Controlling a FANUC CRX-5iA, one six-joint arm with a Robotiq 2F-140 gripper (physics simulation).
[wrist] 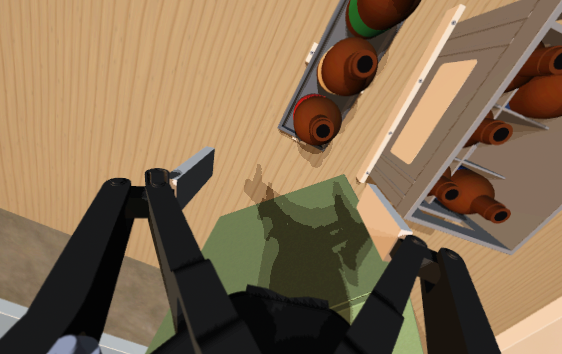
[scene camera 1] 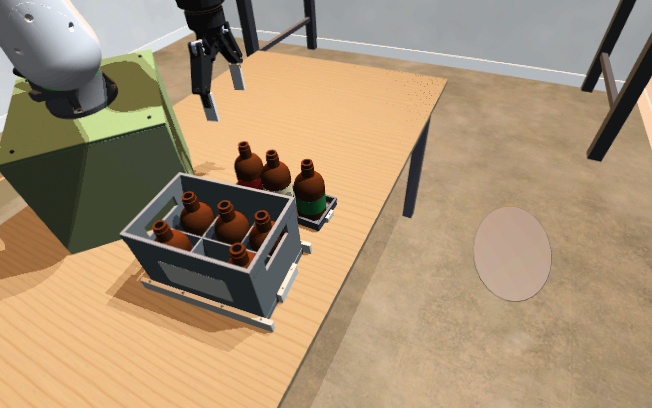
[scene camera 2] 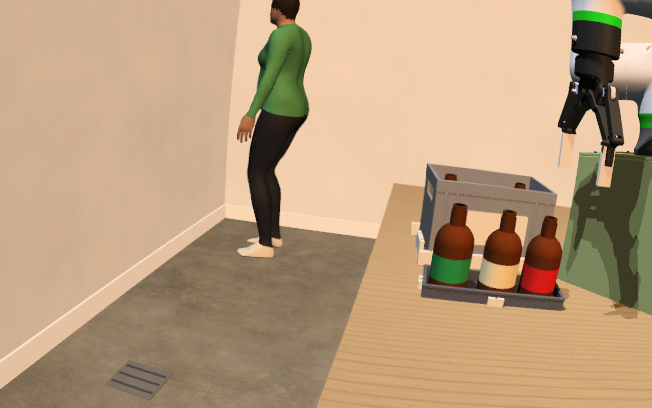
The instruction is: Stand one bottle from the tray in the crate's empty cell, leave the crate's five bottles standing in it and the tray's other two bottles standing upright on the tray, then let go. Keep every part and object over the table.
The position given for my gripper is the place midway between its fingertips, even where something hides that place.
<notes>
In view: my gripper [scene camera 2: 582, 176], a red-label bottle [scene camera 2: 543, 255], a cream-label bottle [scene camera 2: 503, 248], a green-label bottle [scene camera 2: 453, 248], a cream-label bottle [scene camera 1: 259, 232] and a green-label bottle [scene camera 1: 196, 217].
The red-label bottle is seen too in the wrist view [wrist: 317, 120] and in scene camera 1 [scene camera 1: 248, 165]. My gripper also shows in the wrist view [wrist: 288, 179] and in scene camera 1 [scene camera 1: 227, 103].
</notes>
